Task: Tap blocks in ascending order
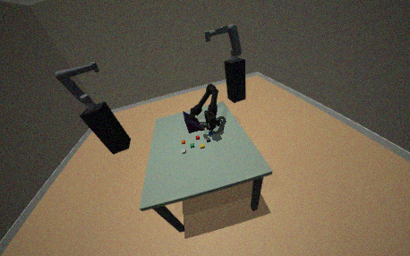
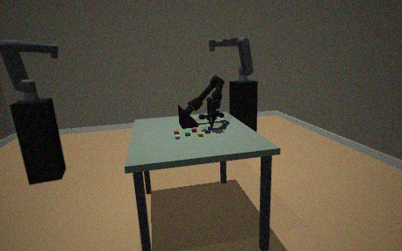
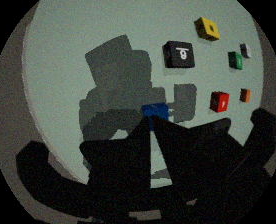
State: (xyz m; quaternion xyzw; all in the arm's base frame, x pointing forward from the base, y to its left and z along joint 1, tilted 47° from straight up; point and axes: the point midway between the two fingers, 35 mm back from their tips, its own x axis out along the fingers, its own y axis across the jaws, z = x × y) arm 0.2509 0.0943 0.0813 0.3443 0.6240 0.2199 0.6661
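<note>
My gripper tip is 10 mm past the blue block, 10 mm to the left of it and 10 mm above it. From my gripper tip the other things lie so: yellow block 110 mm ahead, 130 mm to the right, 10 mm below; dark block 70 mm ahead, 60 mm to the right, 10 mm below; red block 20 mm behind, 140 mm to the right, 10 mm below.
</note>
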